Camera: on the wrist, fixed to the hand. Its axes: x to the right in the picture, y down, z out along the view.
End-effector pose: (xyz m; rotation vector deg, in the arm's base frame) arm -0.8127 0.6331 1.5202 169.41 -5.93 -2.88
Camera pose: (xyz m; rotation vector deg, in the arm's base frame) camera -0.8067 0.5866 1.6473 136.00 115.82 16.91
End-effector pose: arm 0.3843 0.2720 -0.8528 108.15 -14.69 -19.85
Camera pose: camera 0.4314 0.3498 -0.7523 109.35 81.93 -52.39
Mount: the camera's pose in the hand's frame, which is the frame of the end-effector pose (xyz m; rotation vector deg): 0.0059 0.0684 -0.1168 7.13 20.89 -83.25
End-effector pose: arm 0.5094 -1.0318 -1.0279 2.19 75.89 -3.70
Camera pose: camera 0.4025 -0.9561 -1.0627 -48.56 83.42 -81.17
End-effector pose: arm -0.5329 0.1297 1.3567 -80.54 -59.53 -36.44
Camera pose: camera -0.4470 0.0256 1.3448 -10.01 -94.85 -98.73
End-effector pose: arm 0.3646 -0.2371 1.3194 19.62 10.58 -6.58
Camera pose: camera 0.3614 -0.1334 1.2322 16.71 43.97 -86.47
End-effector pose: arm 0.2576 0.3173 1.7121 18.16 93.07 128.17
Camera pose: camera 0.1971 0.1994 1.7400 -56.68 76.98 60.49
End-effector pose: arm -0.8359 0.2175 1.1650 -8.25 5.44 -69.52
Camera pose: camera -0.7880 0.2284 1.0387 9.80 14.47 -153.79
